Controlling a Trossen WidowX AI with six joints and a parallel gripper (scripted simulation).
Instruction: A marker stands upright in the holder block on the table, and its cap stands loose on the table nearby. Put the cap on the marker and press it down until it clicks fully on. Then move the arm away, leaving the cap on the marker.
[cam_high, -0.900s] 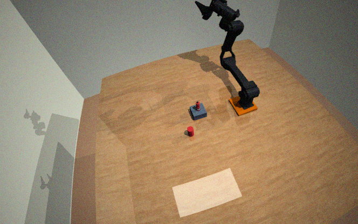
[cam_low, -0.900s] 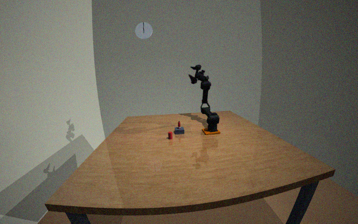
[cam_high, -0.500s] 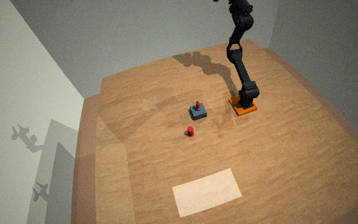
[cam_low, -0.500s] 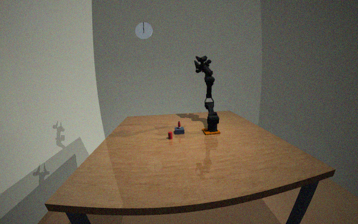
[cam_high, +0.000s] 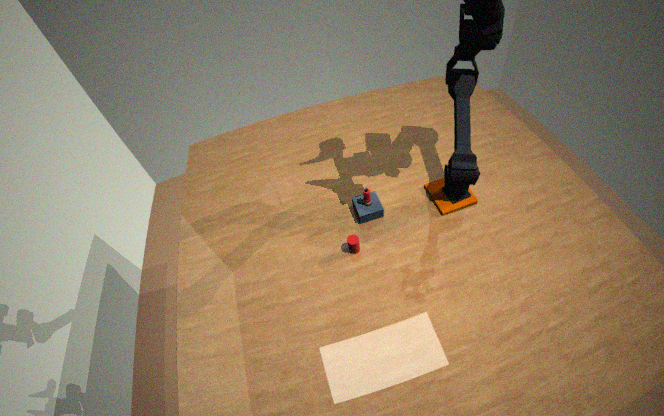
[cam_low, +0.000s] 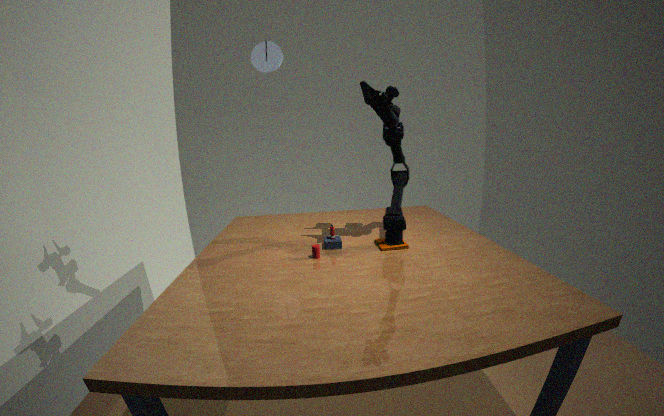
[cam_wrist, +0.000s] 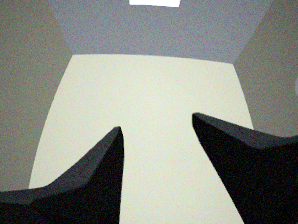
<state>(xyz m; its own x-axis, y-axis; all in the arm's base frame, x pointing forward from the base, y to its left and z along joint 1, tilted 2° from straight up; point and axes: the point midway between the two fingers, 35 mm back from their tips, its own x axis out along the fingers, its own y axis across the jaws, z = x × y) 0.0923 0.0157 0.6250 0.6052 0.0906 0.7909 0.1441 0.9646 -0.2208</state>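
Right now my gripper tip is 640 mm above the red marker cap, 200 mm short of it and 40 mm to the right of it.
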